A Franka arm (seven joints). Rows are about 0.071 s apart.
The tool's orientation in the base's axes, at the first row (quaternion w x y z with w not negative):
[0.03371 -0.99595 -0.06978 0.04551]
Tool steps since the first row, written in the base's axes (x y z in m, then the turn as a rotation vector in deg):
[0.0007 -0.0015 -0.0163 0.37 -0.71 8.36]
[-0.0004 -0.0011 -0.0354 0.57 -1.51 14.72]
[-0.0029 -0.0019 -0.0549 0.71 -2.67 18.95]
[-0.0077 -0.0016 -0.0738 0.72 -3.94 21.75]
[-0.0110 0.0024 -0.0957 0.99 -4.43 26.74]
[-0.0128 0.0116 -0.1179 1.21 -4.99 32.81]
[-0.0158 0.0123 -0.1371 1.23 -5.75 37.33]
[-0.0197 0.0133 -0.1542 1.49 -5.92 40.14]
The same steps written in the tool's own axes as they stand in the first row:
[0.0019 0.0028 0.0160 -0.45 0.14 -8.38]
[0.0025 0.0036 0.0351 -0.92 0.49 -14.77]
[0.0016 0.0055 0.0547 -1.31 1.34 -19.06]
[-0.0015 0.0060 0.0740 -1.72 2.39 -21.92]
[-0.0023 0.0032 0.0963 -1.95 2.55 -26.93]
[-0.0008 -0.0045 0.1191 -2.34 2.68 -33.02]
[-0.0020 -0.0042 0.1385 -2.81 3.10 -37.56]
[-0.0043 -0.0045 0.1559 -2.82 3.10 -40.38]

